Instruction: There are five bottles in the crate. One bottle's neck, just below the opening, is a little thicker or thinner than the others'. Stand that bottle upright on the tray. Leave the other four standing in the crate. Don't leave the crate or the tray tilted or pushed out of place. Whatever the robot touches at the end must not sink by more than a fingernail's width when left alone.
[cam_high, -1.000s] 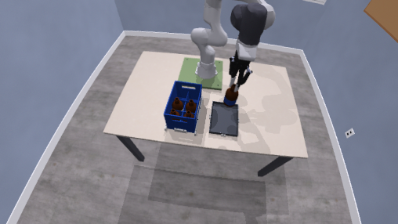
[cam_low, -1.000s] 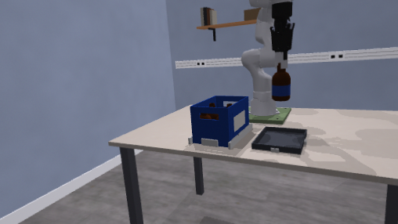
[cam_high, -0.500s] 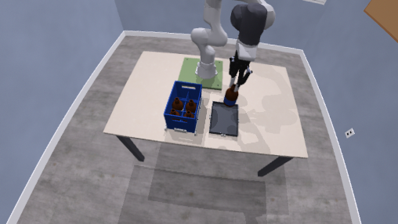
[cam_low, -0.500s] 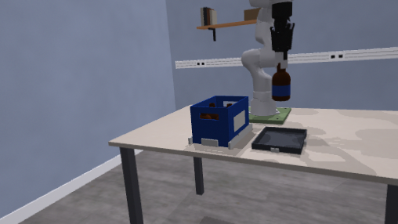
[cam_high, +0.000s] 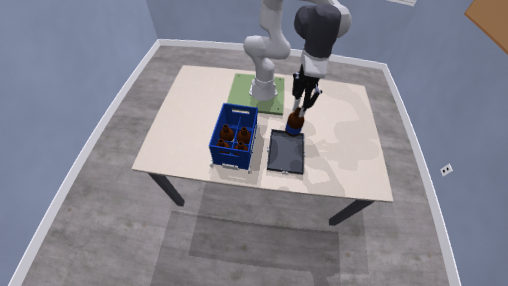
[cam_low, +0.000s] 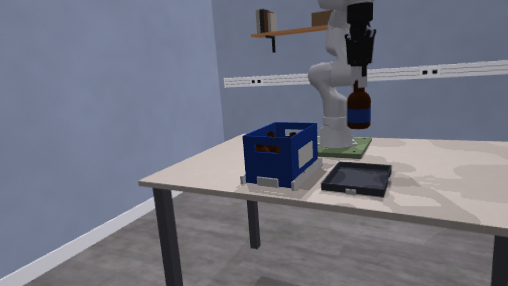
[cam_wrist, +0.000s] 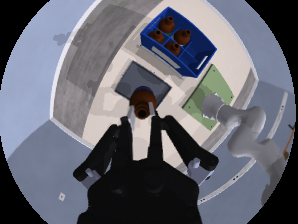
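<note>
My gripper is now 9 cm above the bottle. From my hand the other things lie so: blue crate: 27 cm to the right, 27 cm below, 4 cm behind; dark tray: 34 cm below.
</note>
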